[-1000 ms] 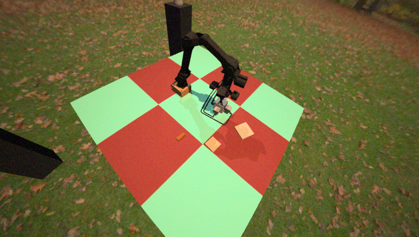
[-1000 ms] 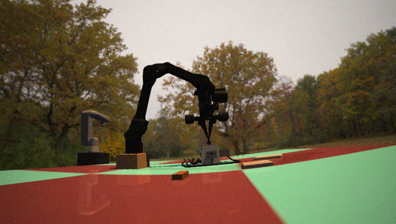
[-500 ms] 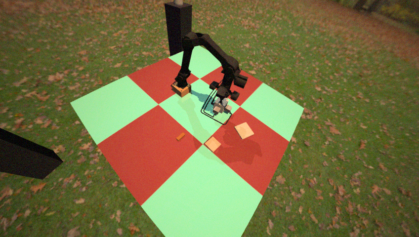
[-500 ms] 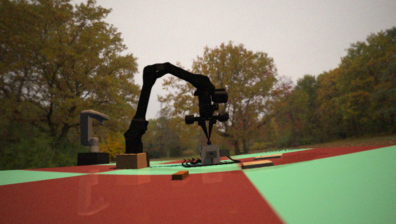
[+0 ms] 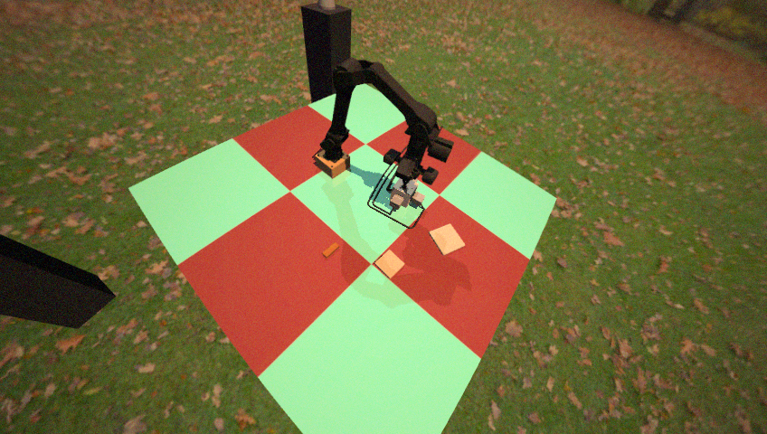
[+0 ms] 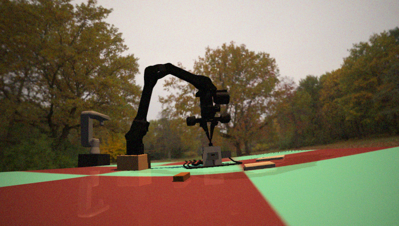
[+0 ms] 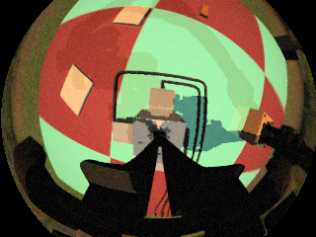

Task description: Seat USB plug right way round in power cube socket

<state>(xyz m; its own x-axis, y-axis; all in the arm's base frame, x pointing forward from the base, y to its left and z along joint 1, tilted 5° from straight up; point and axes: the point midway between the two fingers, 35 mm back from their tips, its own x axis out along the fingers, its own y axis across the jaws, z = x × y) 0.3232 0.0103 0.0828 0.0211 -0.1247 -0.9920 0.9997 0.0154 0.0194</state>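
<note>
My gripper tip is now 2 cm above the dark USB plug. Also, from my gripper tip: orange block (33 cm to the right, 10 cm below, 9 cm behind).
</note>
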